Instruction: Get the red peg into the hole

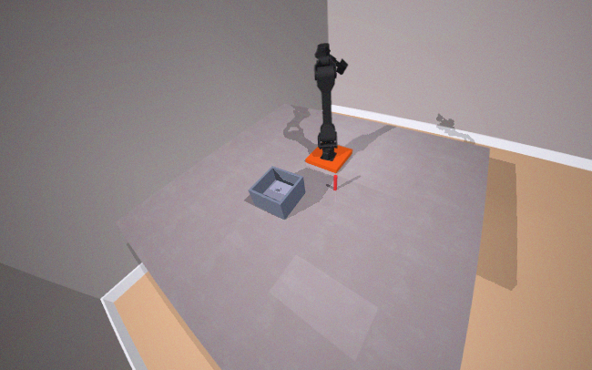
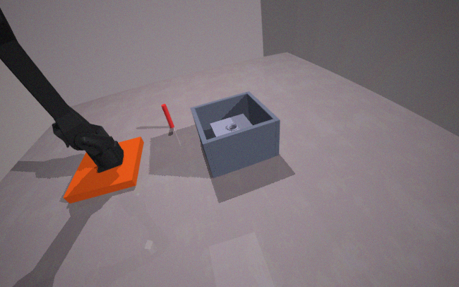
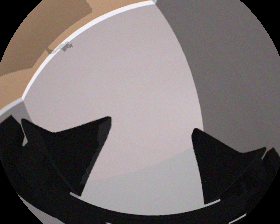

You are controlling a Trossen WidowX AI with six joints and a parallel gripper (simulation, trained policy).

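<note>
Now: the red peg 690 mm ahead of my gripper tip, 300 mm below it and 240 mm to the left of it. Round my gripper tip: grey box 820 mm ahead, 320 mm below, 40 mm to the left; pale plate 820 mm ahead, 300 mm below, 40 mm to the left.
</note>
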